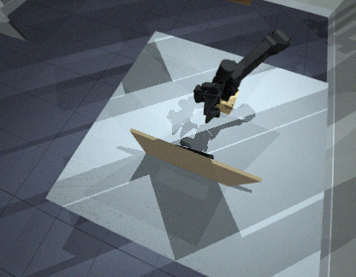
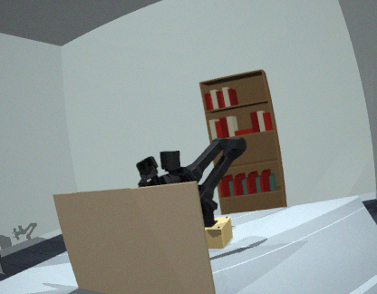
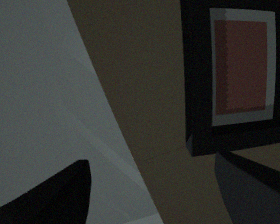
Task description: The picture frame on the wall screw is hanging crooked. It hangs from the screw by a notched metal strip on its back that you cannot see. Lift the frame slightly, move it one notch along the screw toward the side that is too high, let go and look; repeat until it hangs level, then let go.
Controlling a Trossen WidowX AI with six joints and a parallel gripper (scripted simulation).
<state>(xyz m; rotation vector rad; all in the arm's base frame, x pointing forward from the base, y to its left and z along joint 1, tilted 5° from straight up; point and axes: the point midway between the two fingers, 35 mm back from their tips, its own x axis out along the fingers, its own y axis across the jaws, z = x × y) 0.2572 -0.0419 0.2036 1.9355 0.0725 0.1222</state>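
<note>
Right now the picture frame is 14 cm ahead of my gripper tip, 11 cm below it and 3 cm to the left of it. Round my gripper tip: tan wall panel 15 cm ahead, 12 cm below, 2 cm to the left.
</note>
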